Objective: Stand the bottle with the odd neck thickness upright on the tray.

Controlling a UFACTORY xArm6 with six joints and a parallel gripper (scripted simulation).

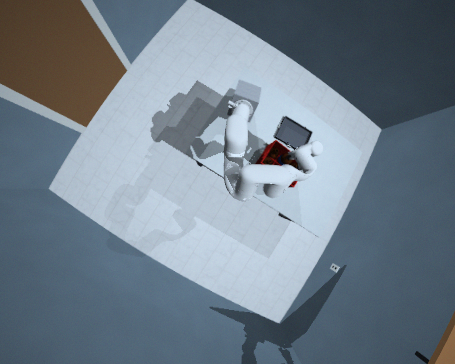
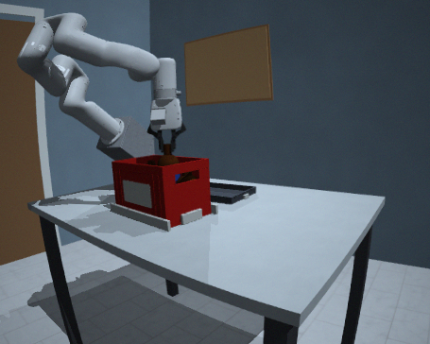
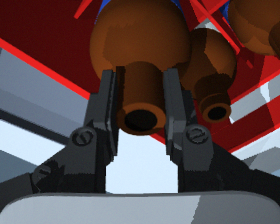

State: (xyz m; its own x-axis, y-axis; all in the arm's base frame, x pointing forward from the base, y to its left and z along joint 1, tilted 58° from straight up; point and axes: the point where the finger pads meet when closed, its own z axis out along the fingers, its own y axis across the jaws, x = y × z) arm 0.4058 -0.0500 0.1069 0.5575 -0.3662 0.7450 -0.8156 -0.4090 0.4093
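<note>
The red crate is 130 mm below my hand, 40 mm to the right of it and 10 mm behind it. From my hand the other things lie so: glass bottle: 130 mm below, 90 mm behind, 10 mm to the left; dark tray: 240 mm to the left, 200 mm below, 30 mm ahead.
</note>
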